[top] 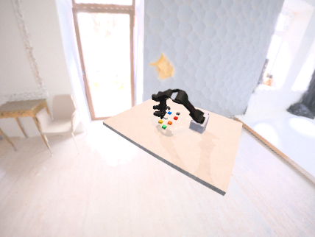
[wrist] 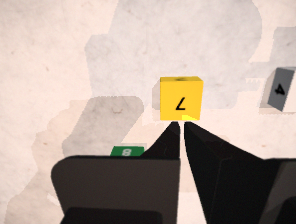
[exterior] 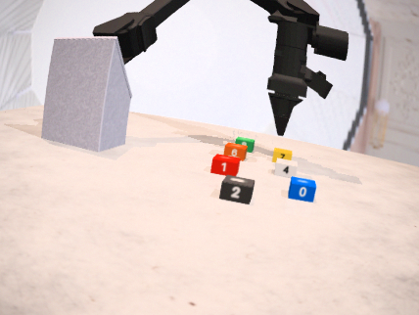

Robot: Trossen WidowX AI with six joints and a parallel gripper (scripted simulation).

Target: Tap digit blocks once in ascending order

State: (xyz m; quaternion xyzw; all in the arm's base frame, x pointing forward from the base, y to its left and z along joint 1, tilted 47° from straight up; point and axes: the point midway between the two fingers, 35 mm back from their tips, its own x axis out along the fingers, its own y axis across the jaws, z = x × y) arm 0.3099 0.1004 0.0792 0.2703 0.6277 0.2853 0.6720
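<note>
My gripper tip is now 3 cm above the yellow 7 block and 1 cm short of it. Also, from my gripper tip: white 4 block (10 cm to the right, 3 cm below, 2 cm ahead); then green block (6 cm behind, 4 cm to the left, 3 cm below); then orange 6 block (7 cm behind, 4 cm to the right, 3 cm below).
</note>
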